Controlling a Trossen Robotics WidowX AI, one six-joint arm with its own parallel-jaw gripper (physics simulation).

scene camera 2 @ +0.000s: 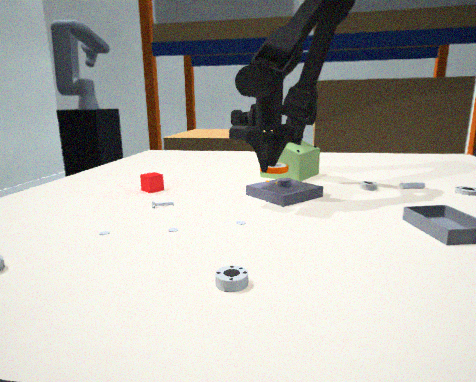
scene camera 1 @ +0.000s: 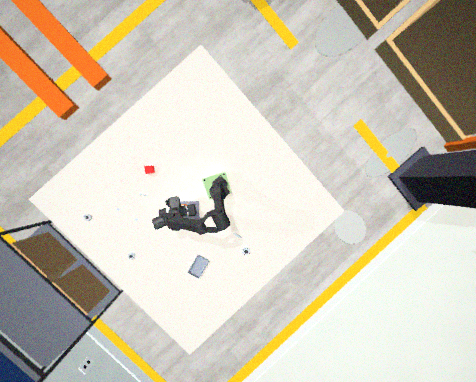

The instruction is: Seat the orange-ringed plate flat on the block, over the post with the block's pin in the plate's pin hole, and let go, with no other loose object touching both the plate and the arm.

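Pixels of known places: gripper, fingertip midpoint: (scene camera 2: 266,171); arm's base at its link origin: (scene camera 2: 290,138) (scene camera 1: 219,182).
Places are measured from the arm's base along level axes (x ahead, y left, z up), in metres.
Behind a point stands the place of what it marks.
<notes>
The orange-ringed plate (scene camera 2: 280,169) {x 0.279, y 0.002, z -0.036 m} is in my gripper (scene camera 2: 267,169) {x 0.272, y -0.029, z -0.044 m}, held about level above the dark grey block (scene camera 2: 285,193) (scene camera 1: 194,204), with a gap between plate and block. The round post (scene camera 2: 284,181) {x 0.267, y 0.010, z -0.066 m} stands up from the block's middle. A small orange-yellow detail (scene camera 2: 269,182) {x 0.225, y -0.029, z -0.079 m} beside the post may be the pin. In the scene camera 2 view the plate appears slightly left of the post. My gripper is shut on the plate's rim; the fingers hide its left side. The pin hole cannot be made out. From above, the arm covers most of the plate and part of the block.
A green block (scene camera 1: 210,183) {x 0.041, y -0.031, z 0.005 m} (scene camera 2: 306,163) {x 0.069, y 0.051, z -0.059 m} stands behind, by the arm's base. A red cube (scene camera 1: 149,169) {x 0.250, y -0.313, z -0.063 m} (scene camera 2: 152,182) {x 0.274, y -0.306, z -0.078 m} and a small bolt (scene camera 2: 162,204) {x 0.383, y -0.233, z -0.098 m} lie to the left. A grey tray (scene camera 1: 198,266) {x 0.428, y 0.296, z -0.100 m} (scene camera 2: 452,236) {x 0.491, y 0.281, z -0.089 m}, a metal cylinder (scene camera 2: 412,185) {x 0.138, y 0.305, z -0.094 m} and several metal rings (scene camera 2: 231,282) {x 0.690, y -0.009, z -0.090 m} lie around.
</notes>
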